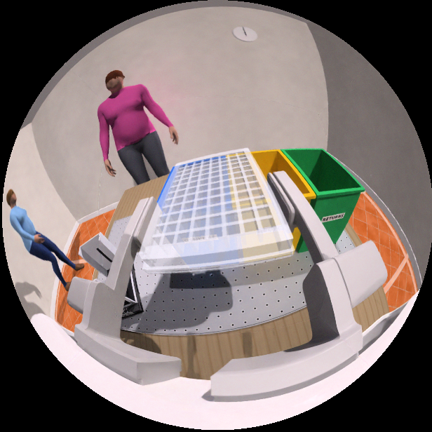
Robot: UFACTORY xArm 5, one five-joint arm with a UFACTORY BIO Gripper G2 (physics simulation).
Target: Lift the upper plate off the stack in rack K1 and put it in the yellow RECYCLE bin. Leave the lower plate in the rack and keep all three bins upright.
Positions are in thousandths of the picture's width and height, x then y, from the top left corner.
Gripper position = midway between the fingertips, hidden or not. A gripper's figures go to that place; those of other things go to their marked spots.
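Scene:
My gripper (485,446) is 12 cm from the lens, while a yellow bin (628,372) is 39 cm from the lens.

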